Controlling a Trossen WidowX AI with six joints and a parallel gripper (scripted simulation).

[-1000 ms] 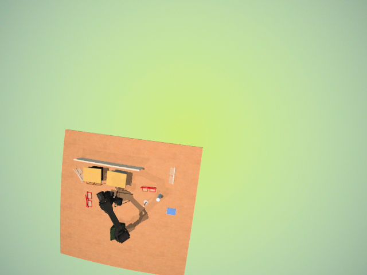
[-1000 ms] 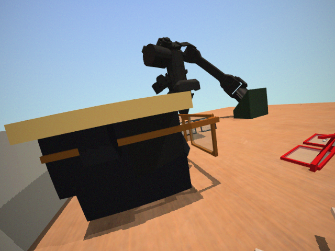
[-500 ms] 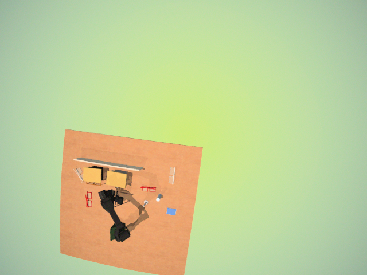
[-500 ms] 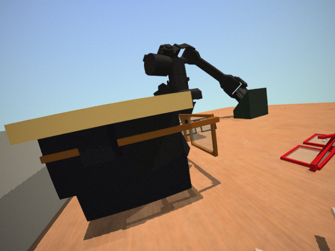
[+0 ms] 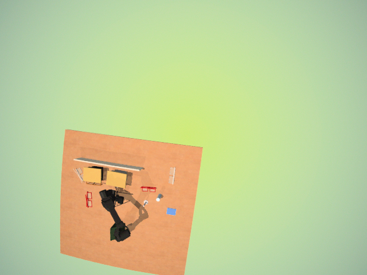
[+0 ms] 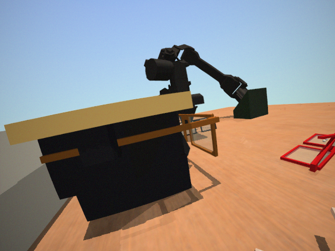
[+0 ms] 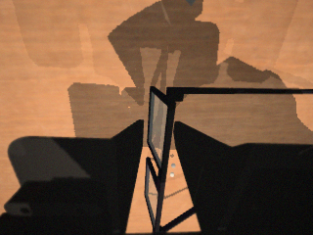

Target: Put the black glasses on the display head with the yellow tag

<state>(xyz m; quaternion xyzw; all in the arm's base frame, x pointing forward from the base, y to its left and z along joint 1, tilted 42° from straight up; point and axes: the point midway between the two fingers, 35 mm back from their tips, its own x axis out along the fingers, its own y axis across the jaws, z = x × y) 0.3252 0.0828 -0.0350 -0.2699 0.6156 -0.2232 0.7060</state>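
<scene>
Right now my gripper tip is 10 mm past the black glasses and 60 mm to the left of it. The rest, counted from my gripper tip: dark display head: 120 mm ahead, 210 mm to the left, 40 mm above; blue square: 30 mm behind, 510 mm to the right, 20 mm below; long pale panel: 260 mm ahead, 120 mm to the left, 30 mm above.
</scene>
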